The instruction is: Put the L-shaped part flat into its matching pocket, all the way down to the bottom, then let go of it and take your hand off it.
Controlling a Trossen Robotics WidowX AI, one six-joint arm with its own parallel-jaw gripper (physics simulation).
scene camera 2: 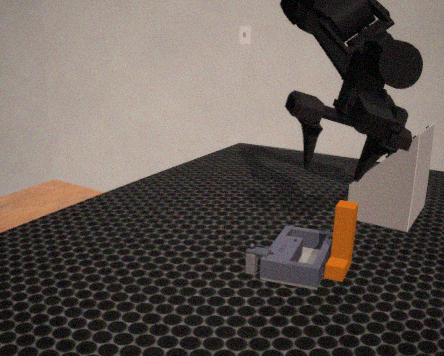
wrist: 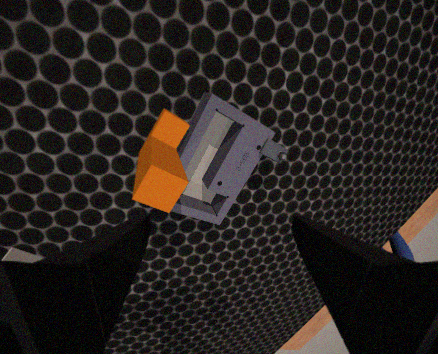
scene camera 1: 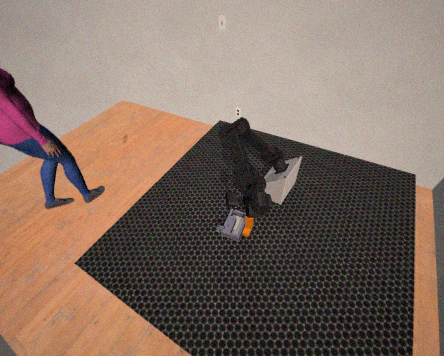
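Pixels of known places: gripper, fingertip midpoint: (scene camera 2: 331,174) (wrist: 222,221) (scene camera 1: 243,210); arm's base, origin of the base link: (scene camera 1: 282,169).
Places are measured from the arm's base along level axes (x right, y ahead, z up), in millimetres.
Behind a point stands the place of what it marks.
Note:
The orange L-shaped part (scene camera 1: 248,226) @[x 35, y 323, z -104 mm] (scene camera 2: 345,232) @[x 32, y 323, z -75 mm] (wrist: 160,187) @[x 36, y 310, z -35 mm] stands upright on the mat, its long leg vertical and its short leg at the bottom, right beside the grey-blue block. The block (scene camera 1: 230,231) @[x 99, y 381, z -113 mm] (scene camera 2: 290,270) @[x 91, y 399, z -119 mm] (wrist: 236,167) @[x 122, y 345, z -109 mm] lies flat, with a light-bottomed L-shaped pocket open at its top; the orange part is outside the pocket. Whether part and block touch I cannot tell. My gripper (scene camera 2: 332,172) @[x 62, y 329, z 15 mm] (wrist: 222,221) @[x 62, y 329, z 15 mm] is open and empty, its fingers wide apart above the mat, higher than the part. In scene camera 1 the fingertips are hard to make out against the dark mat.
A small grey tab (scene camera 2: 253,262) @[x 153, y 397, z -122 mm] (wrist: 274,150) @[x 148, y 388, z -104 mm] sticks out from the block's side. A pale wedge-shaped base (scene camera 1: 287,185) @[x -54, y 64, z -32 mm] (scene camera 2: 390,195) @[x -3, y 102, z -76 mm] stands behind the part, under the arm. A person (scene camera 1: 20,120) stands on the wooden floor beyond the black mat (scene camera 1: 300,280) @[x -249, y 431, z -145 mm].

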